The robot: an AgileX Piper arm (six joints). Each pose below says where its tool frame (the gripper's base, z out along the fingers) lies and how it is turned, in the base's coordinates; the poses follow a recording.
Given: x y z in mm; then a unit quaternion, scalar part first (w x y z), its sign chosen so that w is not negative.
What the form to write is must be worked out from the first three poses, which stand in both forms.
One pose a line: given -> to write
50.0 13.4 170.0 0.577 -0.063 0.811 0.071 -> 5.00 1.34 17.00 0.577 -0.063 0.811 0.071
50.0 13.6 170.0 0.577 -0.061 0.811 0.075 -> 5.00 1.36 17.00 0.577 -0.061 0.811 0.075
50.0 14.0 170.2 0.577 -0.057 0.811 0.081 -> 5.00 1.40 17.02 0.577 -0.057 0.811 0.081
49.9 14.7 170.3 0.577 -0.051 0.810 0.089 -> 4.99 1.47 17.03 0.577 -0.051 0.810 0.089
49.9 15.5 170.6 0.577 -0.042 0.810 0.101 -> 4.99 1.55 17.06 0.577 -0.042 0.810 0.101
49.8 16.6 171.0 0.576 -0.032 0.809 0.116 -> 4.98 1.66 17.10 0.576 -0.032 0.809 0.116
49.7 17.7 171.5 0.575 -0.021 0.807 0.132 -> 4.97 1.77 17.15 0.575 -0.021 0.807 0.132
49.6 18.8 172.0 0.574 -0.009 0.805 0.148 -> 4.96 1.88 17.20 0.574 -0.009 0.805 0.148
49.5 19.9 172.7 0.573 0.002 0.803 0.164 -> 4.95 1.99 17.27 0.573 0.002 0.803 0.164
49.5 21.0 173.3 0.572 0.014 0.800 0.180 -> 4.95 2.10 17.33 0.572 0.014 0.800 0.180
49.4 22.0 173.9 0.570 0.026 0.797 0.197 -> 4.94 2.20 17.39 0.570 0.026 0.797 0.197
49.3 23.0 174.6 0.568 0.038 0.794 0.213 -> 4.93 2.30 17.46 0.568 0.038 0.794 0.213
